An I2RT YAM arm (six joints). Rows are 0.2 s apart.
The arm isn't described. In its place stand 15 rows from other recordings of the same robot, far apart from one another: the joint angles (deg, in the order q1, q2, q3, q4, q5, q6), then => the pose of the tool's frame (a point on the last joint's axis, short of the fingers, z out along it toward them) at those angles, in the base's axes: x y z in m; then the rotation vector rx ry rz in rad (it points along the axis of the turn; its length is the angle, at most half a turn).
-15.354 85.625 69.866 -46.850 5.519 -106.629 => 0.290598 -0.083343 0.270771 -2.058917 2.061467 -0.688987
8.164 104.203 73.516 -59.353 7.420 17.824 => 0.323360 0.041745 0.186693 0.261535 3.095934 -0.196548
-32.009 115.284 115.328 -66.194 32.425 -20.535 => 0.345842 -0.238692 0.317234 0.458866 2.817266 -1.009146
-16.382 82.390 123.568 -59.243 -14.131 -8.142 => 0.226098 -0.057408 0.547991 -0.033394 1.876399 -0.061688
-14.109 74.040 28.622 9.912 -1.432 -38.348 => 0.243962 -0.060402 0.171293 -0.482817 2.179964 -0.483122
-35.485 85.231 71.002 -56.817 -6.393 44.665 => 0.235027 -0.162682 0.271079 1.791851 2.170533 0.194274
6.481 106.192 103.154 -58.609 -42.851 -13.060 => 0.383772 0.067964 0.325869 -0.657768 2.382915 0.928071
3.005 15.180 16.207 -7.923 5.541 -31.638 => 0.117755 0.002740 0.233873 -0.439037 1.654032 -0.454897
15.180 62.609 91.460 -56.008 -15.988 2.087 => 0.171608 0.056721 0.469281 -0.408513 2.016896 0.472701
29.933 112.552 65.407 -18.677 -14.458 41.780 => 0.321668 0.195470 0.119562 0.218914 2.866423 0.655961
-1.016 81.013 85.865 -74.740 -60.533 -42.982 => 0.249785 0.026570 0.368836 -1.013527 1.998519 1.057963
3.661 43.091 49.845 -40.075 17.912 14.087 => 0.153977 -0.001119 0.322994 0.371542 2.091889 -0.153508
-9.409 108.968 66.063 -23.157 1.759 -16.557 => 0.365415 -0.061660 0.140166 -0.161681 2.731429 -0.171246
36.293 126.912 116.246 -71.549 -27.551 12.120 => 0.348703 0.276512 0.233613 0.671233 -2.897688 -0.747998
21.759 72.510 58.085 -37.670 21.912 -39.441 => 0.245130 0.083538 0.277925 -1.120675 2.218870 -0.605357
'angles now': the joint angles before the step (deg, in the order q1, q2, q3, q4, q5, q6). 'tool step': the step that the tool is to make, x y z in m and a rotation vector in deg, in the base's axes. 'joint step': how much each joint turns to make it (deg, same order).
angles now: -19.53 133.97 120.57 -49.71 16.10 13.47
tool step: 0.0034 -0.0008 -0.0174 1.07 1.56 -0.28
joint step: 0.02 2.11 0.11 0.04 -0.31 0.50
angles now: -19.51 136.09 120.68 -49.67 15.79 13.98
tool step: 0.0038 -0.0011 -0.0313 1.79 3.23 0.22
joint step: -0.02 3.64 -0.02 0.01 -0.65 0.02
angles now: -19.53 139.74 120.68 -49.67 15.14 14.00
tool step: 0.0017 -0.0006 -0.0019 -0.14 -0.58 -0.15
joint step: 0.00 0.32 0.05 0.81 0.00 0.17
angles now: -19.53 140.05 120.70 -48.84 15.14 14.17
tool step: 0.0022 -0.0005 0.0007 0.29 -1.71 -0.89
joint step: 0.00 0.03 0.03 1.21 -0.44 1.18
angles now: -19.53 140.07 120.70 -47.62 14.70 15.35
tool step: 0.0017 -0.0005 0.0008 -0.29 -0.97 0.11
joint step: 0.00 -0.01 -0.01 1.03 -0.09 -0.08
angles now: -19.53 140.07 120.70 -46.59 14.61 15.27
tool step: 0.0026 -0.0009 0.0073 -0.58 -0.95 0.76
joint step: -0.01 -0.01 1.42 -0.13 -0.11 -0.82
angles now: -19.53 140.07 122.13 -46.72 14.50 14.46
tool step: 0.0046 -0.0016 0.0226 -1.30 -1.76 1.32
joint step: 0.00 0.01 4.68 -2.20 -0.02 -1.51
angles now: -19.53 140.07 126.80 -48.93 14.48 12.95
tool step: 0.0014 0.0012 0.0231 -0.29 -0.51 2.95
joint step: 0.09 -0.01 5.02 -3.83 -1.27 -2.64
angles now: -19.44 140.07 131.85 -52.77 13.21 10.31
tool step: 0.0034 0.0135 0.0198 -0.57 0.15 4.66
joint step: 1.44 0.01 4.43 -3.68 -1.07 -3.17
